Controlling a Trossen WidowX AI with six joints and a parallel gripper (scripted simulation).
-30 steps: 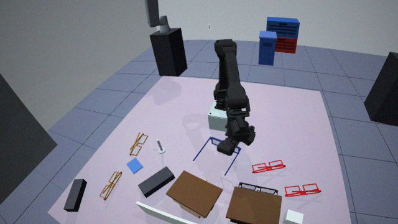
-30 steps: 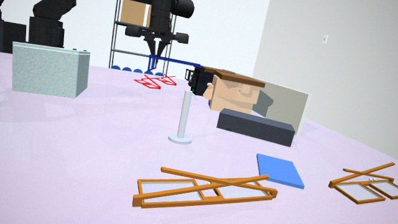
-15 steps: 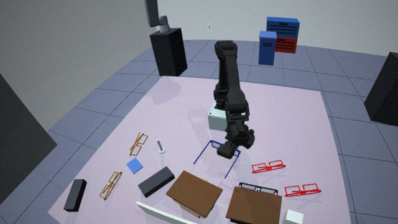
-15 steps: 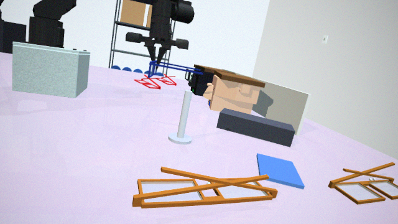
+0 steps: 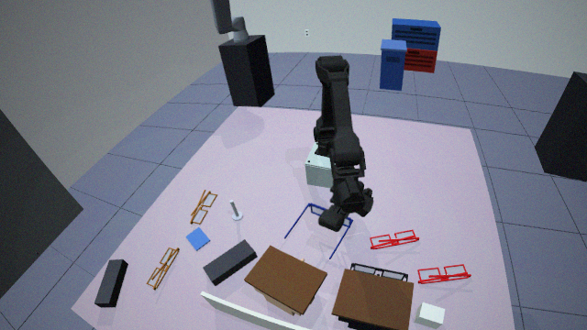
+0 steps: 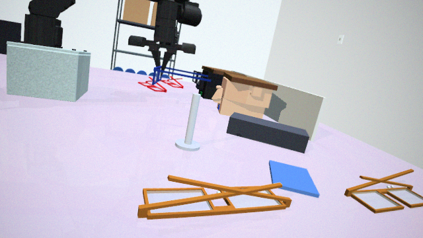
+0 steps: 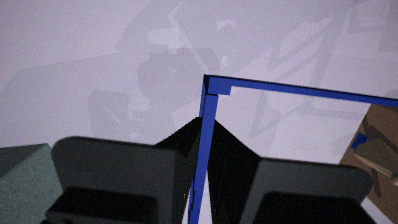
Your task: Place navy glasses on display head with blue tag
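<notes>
Now: gripper tip 22 cm short of the display head, 6 cm to the left of it and 1 cm above it. Also, from my gripper tip: white panel (34 cm ahead, 6 cm to the left, 1 cm below); white cube (31 cm to the left, 19 cm ahead, 4 cm below); white post (36 cm to the right, 6 cm ahead, 4 cm below).
</notes>
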